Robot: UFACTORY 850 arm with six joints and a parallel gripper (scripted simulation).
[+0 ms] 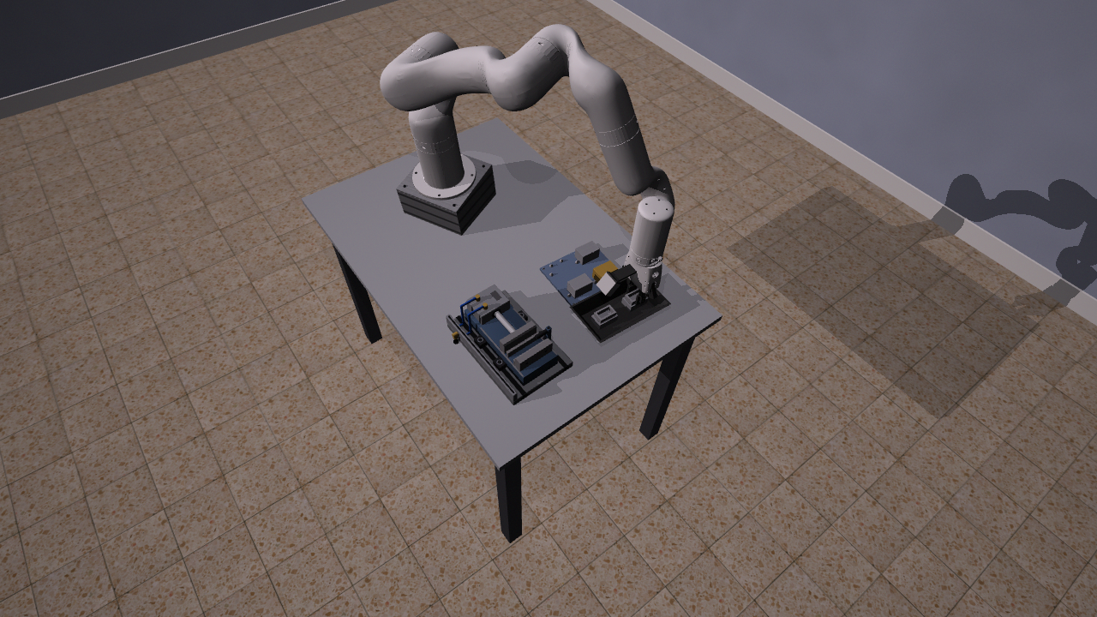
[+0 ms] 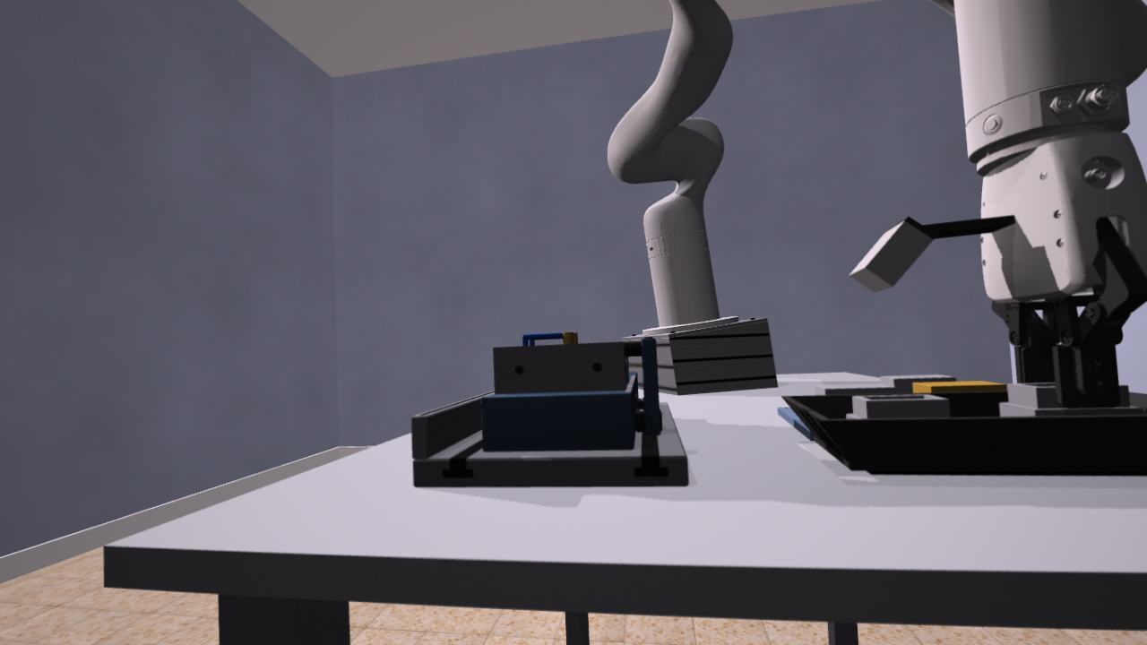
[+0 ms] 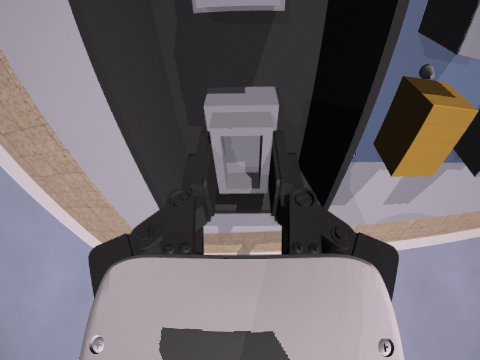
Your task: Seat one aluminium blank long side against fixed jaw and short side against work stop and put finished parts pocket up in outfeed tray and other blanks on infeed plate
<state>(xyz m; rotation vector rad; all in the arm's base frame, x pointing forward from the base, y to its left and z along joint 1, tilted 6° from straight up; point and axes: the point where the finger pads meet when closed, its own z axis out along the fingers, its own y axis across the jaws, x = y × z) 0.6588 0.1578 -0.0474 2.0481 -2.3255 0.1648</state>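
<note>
The aluminium blank is 21 cm behind my hand, 2 cm to the left of it and 3 cm below it. Round my hand: brass blank (13 cm behind, 1 cm to the left, 3 cm below).
</note>
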